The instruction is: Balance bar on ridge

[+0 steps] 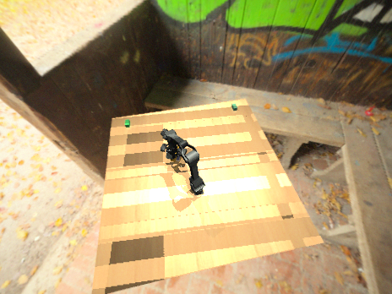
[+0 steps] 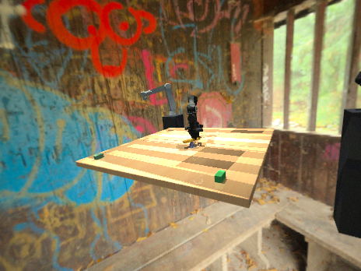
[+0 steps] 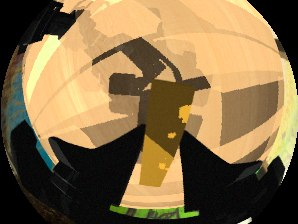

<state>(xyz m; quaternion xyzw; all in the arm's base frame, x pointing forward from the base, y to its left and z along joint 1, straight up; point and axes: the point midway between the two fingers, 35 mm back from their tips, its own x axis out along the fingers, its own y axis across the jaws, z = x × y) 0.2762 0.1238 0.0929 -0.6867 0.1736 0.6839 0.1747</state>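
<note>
Right now the bar is 3 cm ahead of my gripper tip and 1 cm to the right of it. The rest, counted from my gripper tip: green block (46 cm ahead, 38 cm to the left, 4 cm below).
</note>
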